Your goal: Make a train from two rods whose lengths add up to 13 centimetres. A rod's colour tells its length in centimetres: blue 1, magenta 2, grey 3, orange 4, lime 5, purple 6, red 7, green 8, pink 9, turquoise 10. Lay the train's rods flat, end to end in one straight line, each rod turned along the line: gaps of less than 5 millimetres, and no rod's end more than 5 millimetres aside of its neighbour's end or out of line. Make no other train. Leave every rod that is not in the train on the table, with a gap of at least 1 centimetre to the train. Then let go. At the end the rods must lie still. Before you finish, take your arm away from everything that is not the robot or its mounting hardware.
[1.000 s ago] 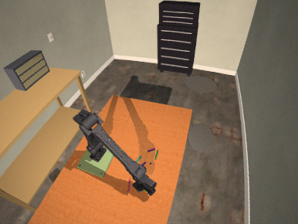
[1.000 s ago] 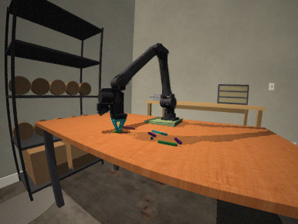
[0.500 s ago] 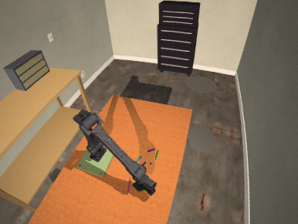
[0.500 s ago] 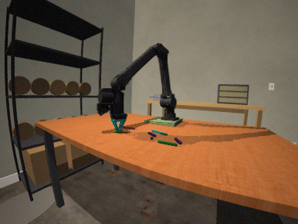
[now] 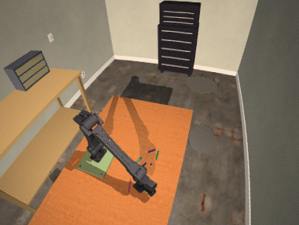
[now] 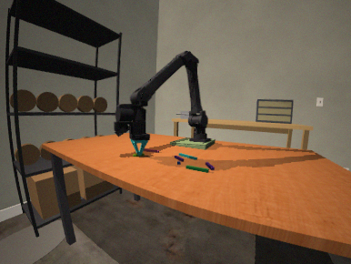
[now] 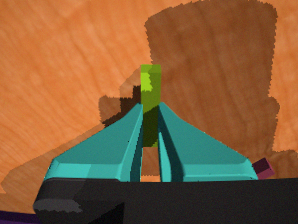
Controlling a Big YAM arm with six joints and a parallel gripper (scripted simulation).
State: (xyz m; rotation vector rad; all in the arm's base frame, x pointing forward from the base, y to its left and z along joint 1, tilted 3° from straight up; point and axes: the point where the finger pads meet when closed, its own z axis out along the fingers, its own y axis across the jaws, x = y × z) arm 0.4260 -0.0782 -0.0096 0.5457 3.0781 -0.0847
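The pink rod lies 90 mm behind my hand, 20 mm to the right of it and 10 mm below it. From my hand the other things lie so: tiny blue rod (190 mm to the left, 30 mm behind, 10 mm below); turquoise rod (170 mm to the left, 130 mm behind, 10 mm below); lime rod (10 mm below).
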